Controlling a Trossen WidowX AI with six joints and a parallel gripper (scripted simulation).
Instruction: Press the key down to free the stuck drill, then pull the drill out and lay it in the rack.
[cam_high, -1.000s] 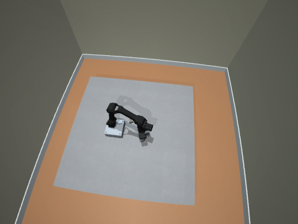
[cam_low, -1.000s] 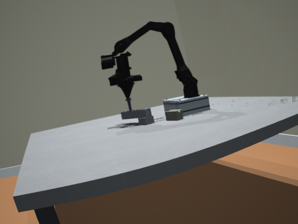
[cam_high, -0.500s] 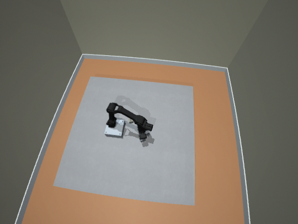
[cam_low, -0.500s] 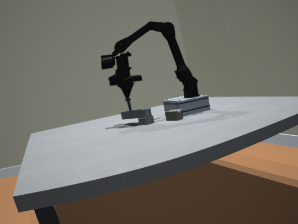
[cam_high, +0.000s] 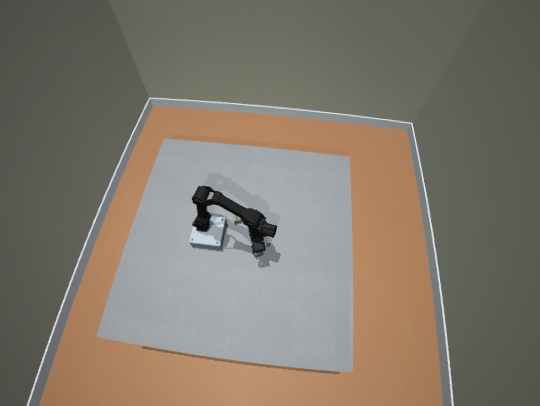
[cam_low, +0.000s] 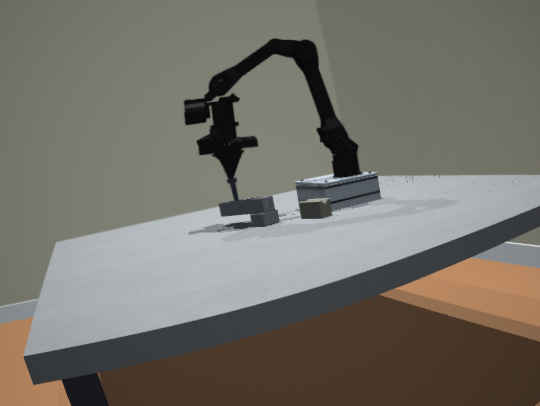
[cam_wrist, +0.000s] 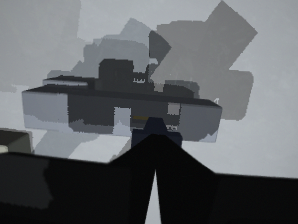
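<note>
My gripper tip is now 3 cm above the dark blue key. From my gripper tip the other things lie so: drill: 7 cm below, 5 cm to the left, 3 cm behind; rack: 16 cm to the left, 15 cm behind, 10 cm below.
</note>
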